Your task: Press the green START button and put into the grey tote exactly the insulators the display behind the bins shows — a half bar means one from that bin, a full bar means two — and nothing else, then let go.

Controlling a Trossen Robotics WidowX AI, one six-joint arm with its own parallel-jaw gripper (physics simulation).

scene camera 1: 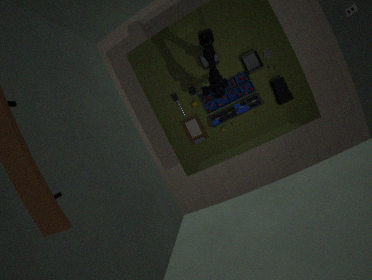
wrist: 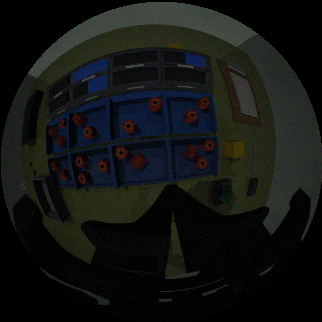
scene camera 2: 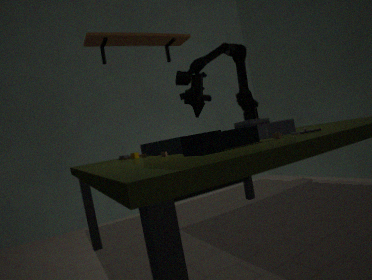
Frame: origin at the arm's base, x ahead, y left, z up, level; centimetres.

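Where they show: gripper, fingertip midpoint: [wrist: 170, 188] [scene camera 2: 197, 117]; arm's base at its link origin: [scene camera 2: 252, 120].
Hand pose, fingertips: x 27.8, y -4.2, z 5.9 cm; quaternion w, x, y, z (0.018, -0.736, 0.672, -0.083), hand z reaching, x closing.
Each offset is from my fingertips to the top centre of the thing. "spot": to the spot under its first point.
My gripper [scene camera 2: 198, 116] [wrist: 170, 188] is shut and empty, above the near edge of the blue bins {spot: dx +2.6, dy -1.5, dz -10.8 cm} [wrist: 168, 150]. The bins form two rows of four, with red insulators in every bin. On the display {spot: dx +17.7, dy +6.2, dz -9.6 cm} [wrist: 135, 72] behind them, the far row's second bar from the left is full blue and its rightmost bar half blue; the near row's second bar from the left is half blue; the others are dark. The green START button {dx -6.8, dy -17.6, dz -10.1 cm} [wrist: 225, 194] is right of the gripper in the wrist view. The grey tote {dx -14.0, dy +36.2, dz -8.8 cm} [scene camera 1: 252, 61] is beside the bins; no insulator is visible inside it.
A yellow block {dx +4.9, dy -18.7, dz -10.3 cm} [scene camera 1: 194, 104] [wrist: 234, 149], a brown-framed board {spot: dx +22.5, dy -33.3, dz -13.7 cm} [scene camera 1: 185, 128] [wrist: 254, 120] and a thin tool with a dark head {spot: dx -7.2, dy -33.9, dz -12.3 cm} [scene camera 1: 174, 96] [wrist: 253, 186] lie on the button's side. A black box {dx +14.5, dy +52.7, dz -8.6 cm} [scene camera 1: 281, 90] [wrist: 33, 117] lies beyond the opposite side. Small bits lie near the tote.
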